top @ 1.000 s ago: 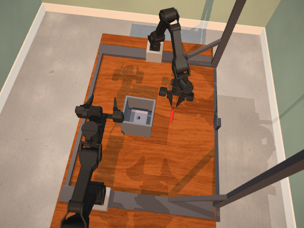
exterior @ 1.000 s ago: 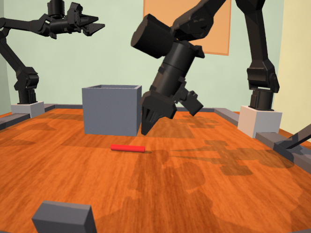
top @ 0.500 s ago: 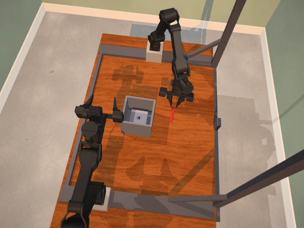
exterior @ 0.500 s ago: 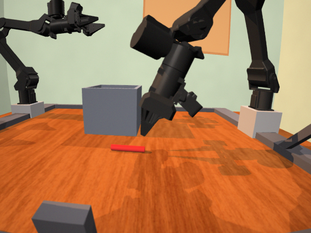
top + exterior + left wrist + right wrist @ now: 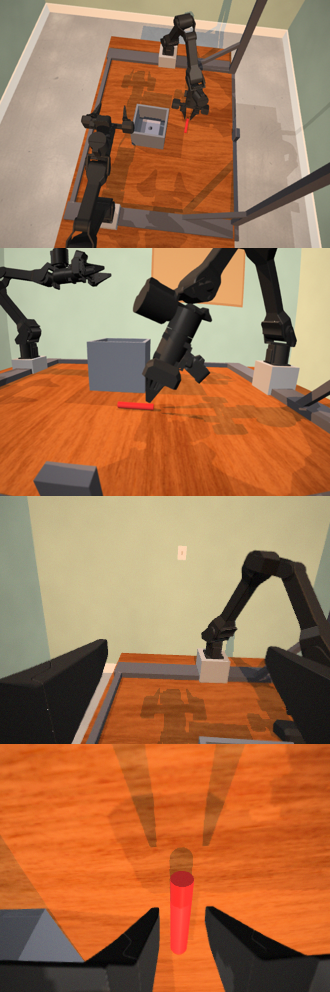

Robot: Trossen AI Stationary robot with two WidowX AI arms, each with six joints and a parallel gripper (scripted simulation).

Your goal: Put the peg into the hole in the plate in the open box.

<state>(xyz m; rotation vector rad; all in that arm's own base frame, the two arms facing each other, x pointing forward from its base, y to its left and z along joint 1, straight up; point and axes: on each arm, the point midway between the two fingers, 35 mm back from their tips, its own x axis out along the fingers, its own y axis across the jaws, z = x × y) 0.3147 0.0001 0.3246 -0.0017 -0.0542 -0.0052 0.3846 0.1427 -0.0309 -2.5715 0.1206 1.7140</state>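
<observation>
My right hand is 10 mm past the red peg, 40 mm to the right of it and 50 mm above it. Round my right hand: pale plate 160 mm ahead, 140 mm to the left, 10 mm below.
</observation>
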